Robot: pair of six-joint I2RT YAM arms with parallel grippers.
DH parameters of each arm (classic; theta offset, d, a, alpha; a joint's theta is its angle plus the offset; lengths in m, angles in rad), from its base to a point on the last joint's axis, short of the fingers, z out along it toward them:
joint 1: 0 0.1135 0.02 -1.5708
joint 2: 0 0 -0.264 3.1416
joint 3: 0.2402 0 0.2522 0
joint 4: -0.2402 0 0.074 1.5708
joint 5: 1.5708 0 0 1.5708
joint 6: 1.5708 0.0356 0 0
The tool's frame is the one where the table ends.
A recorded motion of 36 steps. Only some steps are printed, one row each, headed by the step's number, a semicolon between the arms.
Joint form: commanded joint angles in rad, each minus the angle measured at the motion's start. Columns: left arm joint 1, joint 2, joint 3, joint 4, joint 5, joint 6; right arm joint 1, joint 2, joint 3, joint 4, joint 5, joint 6.
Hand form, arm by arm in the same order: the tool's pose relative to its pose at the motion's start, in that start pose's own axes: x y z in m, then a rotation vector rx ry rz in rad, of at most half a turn. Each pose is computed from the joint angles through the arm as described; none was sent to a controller.
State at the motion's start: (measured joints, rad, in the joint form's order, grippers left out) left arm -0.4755 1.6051 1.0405 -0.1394 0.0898 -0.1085; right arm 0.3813 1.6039 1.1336 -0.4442 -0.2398 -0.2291
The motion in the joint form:
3: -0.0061 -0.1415 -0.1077 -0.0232 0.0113 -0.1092; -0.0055 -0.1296 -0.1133 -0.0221 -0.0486 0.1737
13: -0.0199 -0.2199 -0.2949 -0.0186 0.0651 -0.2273; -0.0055 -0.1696 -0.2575 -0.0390 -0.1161 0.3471
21: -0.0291 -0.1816 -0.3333 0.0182 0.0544 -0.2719; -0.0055 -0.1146 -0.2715 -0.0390 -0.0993 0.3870
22: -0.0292 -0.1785 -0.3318 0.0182 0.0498 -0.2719; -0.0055 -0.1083 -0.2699 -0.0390 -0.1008 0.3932
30: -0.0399 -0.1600 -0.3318 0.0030 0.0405 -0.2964; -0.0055 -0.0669 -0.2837 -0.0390 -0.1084 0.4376
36: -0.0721 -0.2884 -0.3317 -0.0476 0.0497 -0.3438; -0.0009 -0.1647 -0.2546 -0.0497 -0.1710 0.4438
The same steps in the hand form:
3: 0.0166 -0.0033 -0.0306 0.0174 -0.0075 -0.1043; 0.0233 0.0110 -0.0224 -0.0455 -0.0020 0.1794
13: 0.0696 -0.0035 -0.0349 0.0569 0.1100 -0.2250; 0.0650 0.0210 -0.0132 -0.1201 0.1143 0.3879
21: 0.0850 -0.0030 -0.0237 0.0404 0.1496 -0.2668; 0.0754 0.0190 0.0020 -0.1035 0.1845 0.4460
22: 0.0849 -0.0028 -0.0230 0.0356 0.1500 -0.2666; 0.0756 0.0188 0.0034 -0.1046 0.1893 0.4536
30: 0.0898 -0.0046 -0.0192 0.0230 0.1833 -0.2859; 0.0849 0.0184 0.0145 -0.1087 0.2451 0.5137
36: 0.0783 -0.0169 -0.0477 0.0722 0.1210 -0.3048; 0.0649 0.0241 -0.0125 -0.1729 0.1323 0.4874

